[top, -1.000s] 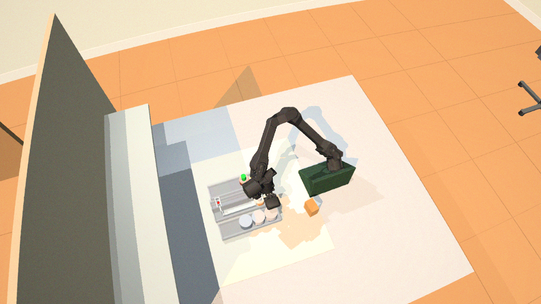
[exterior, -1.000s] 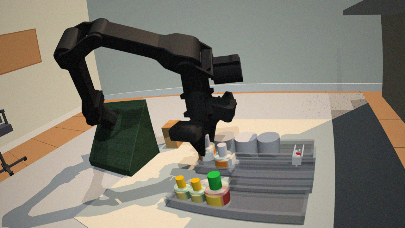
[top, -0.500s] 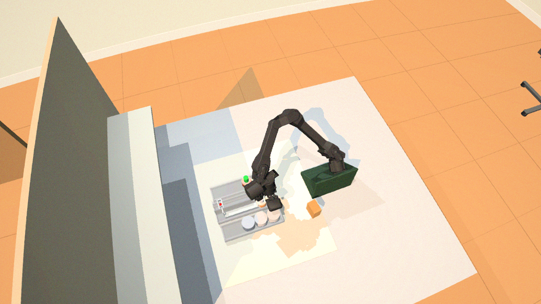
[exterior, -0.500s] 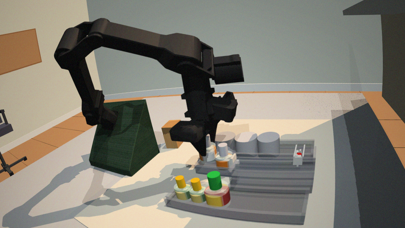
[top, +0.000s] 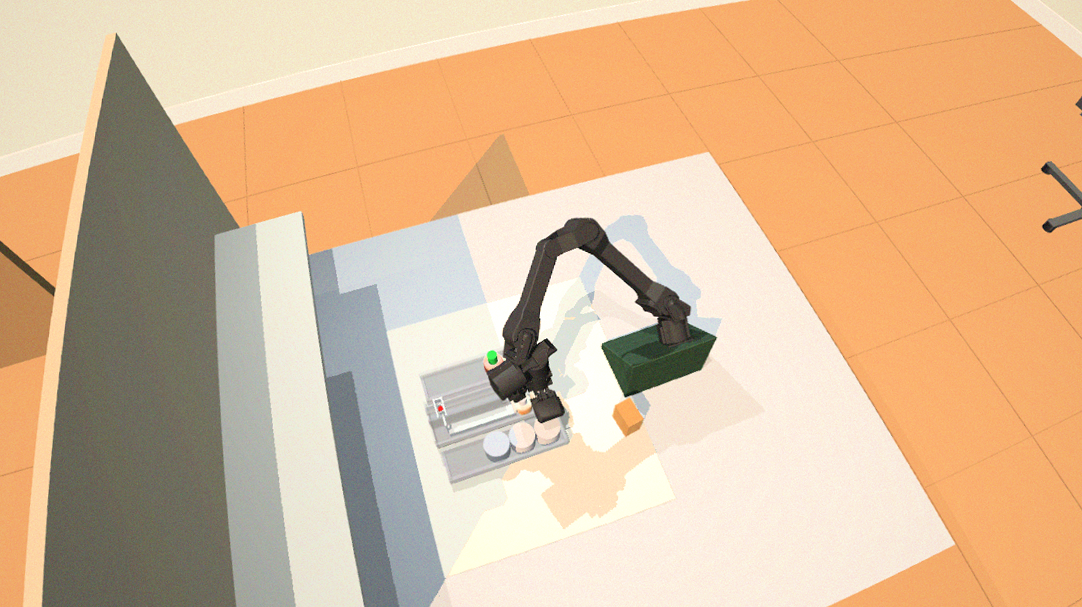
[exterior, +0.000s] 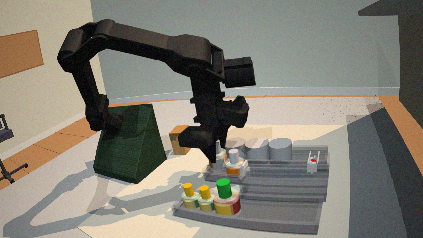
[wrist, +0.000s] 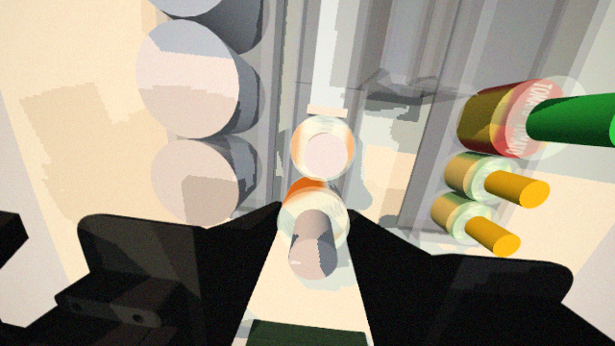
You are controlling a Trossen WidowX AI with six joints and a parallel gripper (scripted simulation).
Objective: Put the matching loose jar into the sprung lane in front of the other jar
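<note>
The sprung lane is 150 mm ahead of my gripper tip, 20 mm to the right of it and 30 mm below it. The rest, counted from my gripper tip: pusher plate: 150 mm ahead, 20 mm to the right.
</note>
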